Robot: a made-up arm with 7 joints.
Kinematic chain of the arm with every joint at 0, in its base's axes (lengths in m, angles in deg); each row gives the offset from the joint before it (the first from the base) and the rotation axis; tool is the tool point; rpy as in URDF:
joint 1: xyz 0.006 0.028 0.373 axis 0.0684 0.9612 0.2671
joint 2: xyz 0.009 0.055 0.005 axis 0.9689 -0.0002 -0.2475
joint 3: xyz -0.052 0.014 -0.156 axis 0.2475 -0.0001 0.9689
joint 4: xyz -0.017 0.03 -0.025 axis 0.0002 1 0
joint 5: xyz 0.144 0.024 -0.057 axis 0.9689 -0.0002 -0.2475
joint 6: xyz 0 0.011 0.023 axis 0.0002 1 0
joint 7: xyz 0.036 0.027 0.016 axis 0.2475 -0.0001 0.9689
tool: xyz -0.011 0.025 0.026 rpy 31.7 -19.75 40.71
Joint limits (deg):
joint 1: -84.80..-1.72
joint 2: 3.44..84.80
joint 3: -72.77..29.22
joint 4: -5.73..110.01
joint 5: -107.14..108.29
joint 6: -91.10..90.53
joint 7: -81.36..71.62
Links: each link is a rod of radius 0.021 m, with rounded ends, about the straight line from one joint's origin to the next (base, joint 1, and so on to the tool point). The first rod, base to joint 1, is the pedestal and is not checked.
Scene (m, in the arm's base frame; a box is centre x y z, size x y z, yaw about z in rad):
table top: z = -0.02
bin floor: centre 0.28 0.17 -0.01 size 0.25 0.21 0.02 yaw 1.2
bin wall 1: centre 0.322 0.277 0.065 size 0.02 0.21 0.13 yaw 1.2
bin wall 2: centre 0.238 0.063 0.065 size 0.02 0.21 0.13 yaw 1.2
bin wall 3: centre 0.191 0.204 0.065 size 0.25 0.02 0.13 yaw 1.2
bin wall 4: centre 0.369 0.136 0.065 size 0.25 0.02 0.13 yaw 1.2
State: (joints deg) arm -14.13 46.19 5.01 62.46 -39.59 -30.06 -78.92
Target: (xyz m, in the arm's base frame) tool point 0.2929 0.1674 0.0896
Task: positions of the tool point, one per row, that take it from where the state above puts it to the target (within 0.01 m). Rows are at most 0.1 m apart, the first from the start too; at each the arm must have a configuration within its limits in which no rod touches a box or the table.
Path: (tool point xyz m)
1: 0.1070 0.4344 0.2555
2: 0.1293 0.4179 0.2378
3: 0.1611 0.3925 0.2212
4: 0.1980 0.3466 0.2039
5: 0.2346 0.2929 0.1962
6: 0.2674 0.2326 0.1985
7: 0.2929 0.1674 0.2101
8: 0.2941 0.1771 0.1926
9: 0.2964 0.1830 0.1706
10: 0.2981 0.1837 0.1450
11: 0.2972 0.1785 0.1172
12: 0.2929 0.1674 0.0896

